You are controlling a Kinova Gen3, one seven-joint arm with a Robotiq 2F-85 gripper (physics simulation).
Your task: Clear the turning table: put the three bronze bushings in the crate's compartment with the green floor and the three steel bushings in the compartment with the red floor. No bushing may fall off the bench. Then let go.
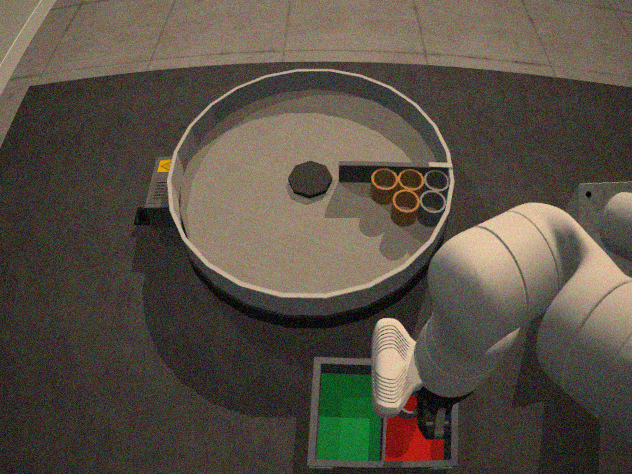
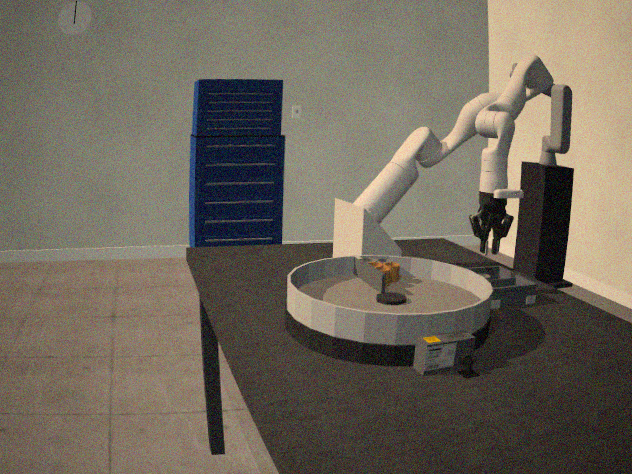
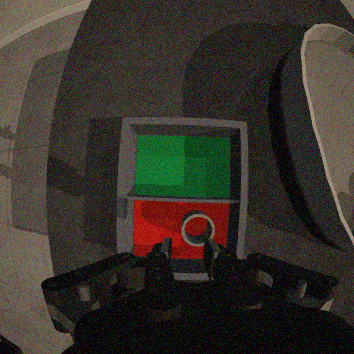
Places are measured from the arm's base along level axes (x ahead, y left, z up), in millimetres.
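Pixels of known places: gripper, fingertip midpoint: (image 1: 421, 400) (image 2: 489, 254) (image 3: 187, 248); arm's base at its link origin: (image 1: 622, 223) (image 2: 363, 217).
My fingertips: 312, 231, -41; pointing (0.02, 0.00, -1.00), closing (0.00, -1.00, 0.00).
Ahead of a thing's pixels: the offset from my fingertips to its top centre, as dx, dy, dz. "spot": to the spot under its first point. Level surfaces: height alone.
Three bronze bushings, one @[+42, -321, -7] (image 1: 381, 196), another @[+3, -322, -7] (image 1: 411, 170) and a third @[+13, -285, -7] (image 1: 403, 219), stand close together on the turning table (image 1: 255, 229) (image 2: 357, 323) (image 3: 300, 125). Two steel bushings, one @[-35, -323, -7] (image 1: 436, 171) and another @[-26, -285, -7] (image 1: 428, 218), stand beside them near the rim. One steel bushing @[+4, -14, -54] (image 3: 198, 215) (image 1: 407, 414) stands upright in the crate @[+38, +5, -48] (image 1: 312, 408) (image 2: 515, 295) (image 3: 242, 150), on the red floor @[dz -92] (image 3: 150, 230), near the divider. The green floor (image 1: 342, 438) (image 3: 160, 170) is bare. My gripper (image 2: 490, 252) (image 3: 187, 248) is partly open and empty, pointing down above the red compartment and the bushing.
A barrier plate @[spot: +87, -340, -21] (image 1: 352, 173) (image 2: 368, 275) runs inward from the table's raised rim, behind the bushings, towards the dark hub @[+150, -342, -37] (image 1: 309, 178) (image 2: 391, 298). A grey box @[spot: +387, -327, -40] (image 1: 158, 186) (image 2: 436, 354) with a yellow label stands against the table's outside. A dark pedestal (image 2: 530, 229) stands beyond the crate.
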